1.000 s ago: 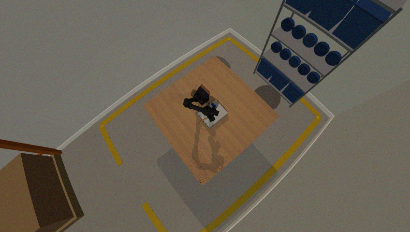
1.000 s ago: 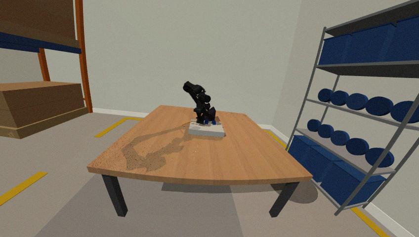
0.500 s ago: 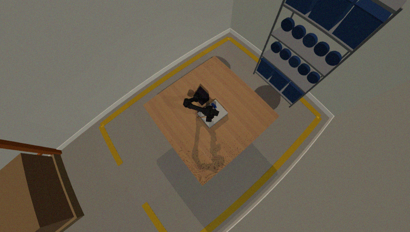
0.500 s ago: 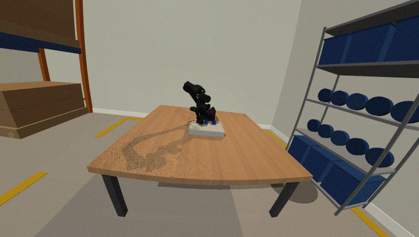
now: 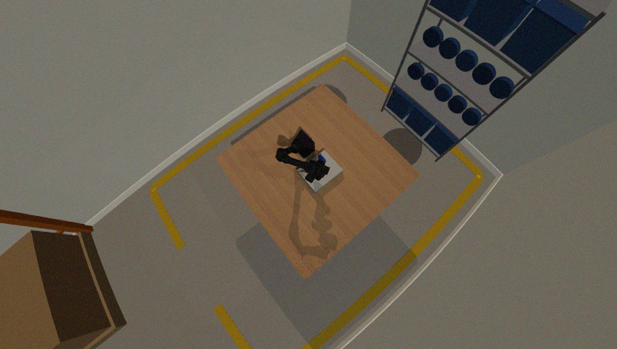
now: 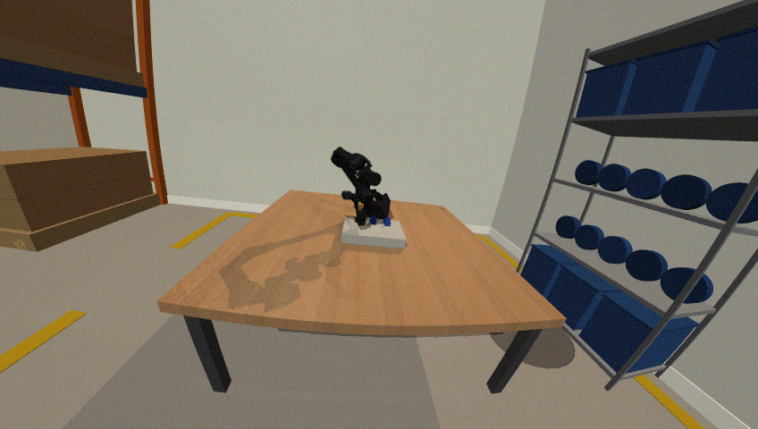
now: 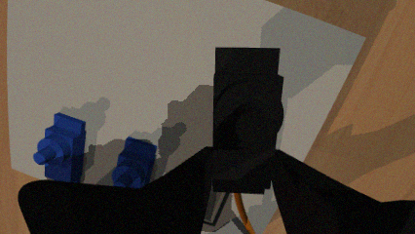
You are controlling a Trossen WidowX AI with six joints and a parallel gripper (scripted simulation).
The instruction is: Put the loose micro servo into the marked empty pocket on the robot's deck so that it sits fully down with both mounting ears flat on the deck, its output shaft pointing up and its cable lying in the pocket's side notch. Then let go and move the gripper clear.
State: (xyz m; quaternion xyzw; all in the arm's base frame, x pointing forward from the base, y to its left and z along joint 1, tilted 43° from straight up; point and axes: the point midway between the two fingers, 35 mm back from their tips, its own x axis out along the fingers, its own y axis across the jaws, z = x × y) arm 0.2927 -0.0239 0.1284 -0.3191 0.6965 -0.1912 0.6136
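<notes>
Right now the grey deck is 10 cm below my gripper tip, 7 cm to the left of it and 2 cm ahead of it.
</notes>
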